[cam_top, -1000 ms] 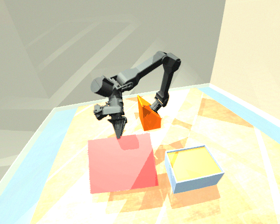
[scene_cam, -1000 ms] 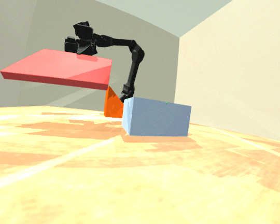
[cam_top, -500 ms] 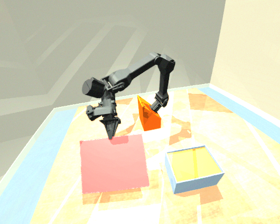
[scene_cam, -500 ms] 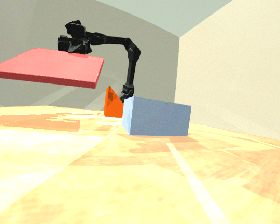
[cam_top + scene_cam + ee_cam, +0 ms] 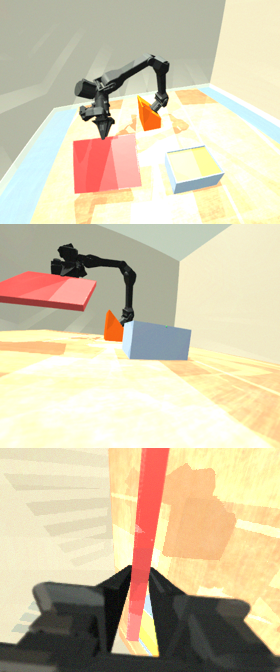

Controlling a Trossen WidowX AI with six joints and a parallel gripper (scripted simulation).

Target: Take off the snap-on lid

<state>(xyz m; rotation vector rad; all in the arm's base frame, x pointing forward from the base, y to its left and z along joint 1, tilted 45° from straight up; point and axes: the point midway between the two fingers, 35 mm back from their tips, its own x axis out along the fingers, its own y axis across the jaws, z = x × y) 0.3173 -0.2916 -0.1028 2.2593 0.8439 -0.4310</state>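
Right now the red lid is 70 mm ahead of my gripper tip and 50 mm below it. From my gripper tip the other things lie so: light blue storage box: 340 mm to the left, 180 mm below, 90 mm ahead.
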